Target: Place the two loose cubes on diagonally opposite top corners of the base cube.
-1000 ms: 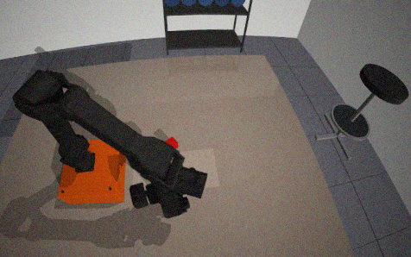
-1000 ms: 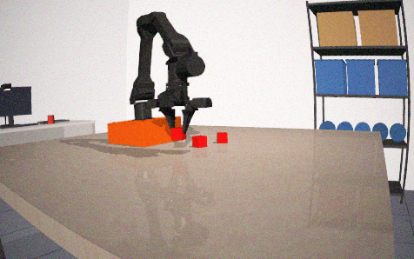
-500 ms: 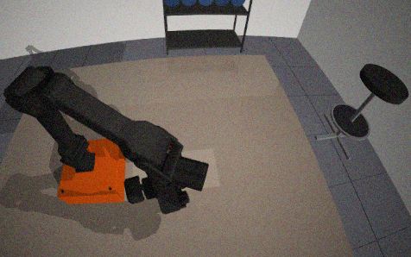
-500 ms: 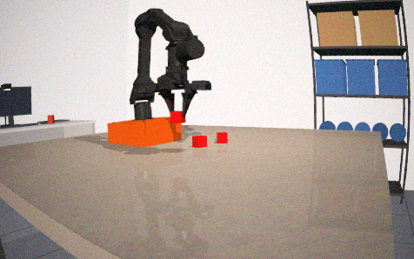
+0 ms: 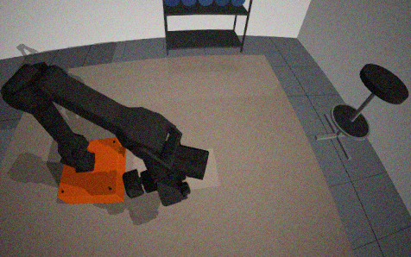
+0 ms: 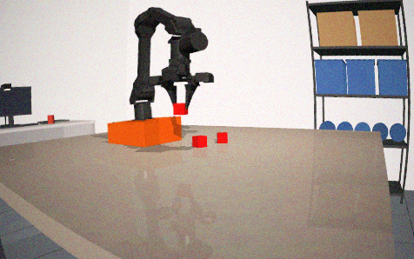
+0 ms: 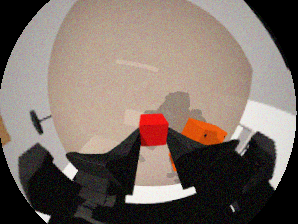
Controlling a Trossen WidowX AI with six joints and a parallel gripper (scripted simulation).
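My gripper tip is now 30 mm short of the red base cube, 200 mm to the right of it and 110 mm above it.
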